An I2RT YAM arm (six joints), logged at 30 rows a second.
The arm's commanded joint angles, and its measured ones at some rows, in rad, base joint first. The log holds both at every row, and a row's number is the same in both.
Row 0, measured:
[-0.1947 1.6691 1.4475 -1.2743 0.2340 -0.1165]
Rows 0 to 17, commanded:
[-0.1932 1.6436 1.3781 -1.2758 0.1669 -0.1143]
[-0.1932 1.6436 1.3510 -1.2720 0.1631 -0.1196]
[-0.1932 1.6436 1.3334 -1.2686 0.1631 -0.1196]
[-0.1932 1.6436 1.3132 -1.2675 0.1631 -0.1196]
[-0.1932 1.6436 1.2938 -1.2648 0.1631 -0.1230]
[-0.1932 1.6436 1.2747 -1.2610 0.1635 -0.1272]
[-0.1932 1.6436 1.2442 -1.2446 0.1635 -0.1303]
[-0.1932 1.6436 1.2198 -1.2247 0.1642 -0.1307]
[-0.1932 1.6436 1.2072 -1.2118 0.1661 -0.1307]
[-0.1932 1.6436 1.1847 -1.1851 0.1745 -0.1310]
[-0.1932 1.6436 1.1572 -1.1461 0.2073 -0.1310]
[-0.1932 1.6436 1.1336 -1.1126 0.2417 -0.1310]
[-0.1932 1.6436 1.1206 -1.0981 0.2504 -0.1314]
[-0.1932 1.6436 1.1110 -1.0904 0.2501 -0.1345]
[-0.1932 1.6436 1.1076 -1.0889 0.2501 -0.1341]
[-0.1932 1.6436 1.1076 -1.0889 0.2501 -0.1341]
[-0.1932 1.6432 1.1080 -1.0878 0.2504 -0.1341]
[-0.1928 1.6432 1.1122 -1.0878 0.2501 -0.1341]
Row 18, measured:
[-0.1947 1.6604 1.1152 -1.0931 0.2245 -0.1326]
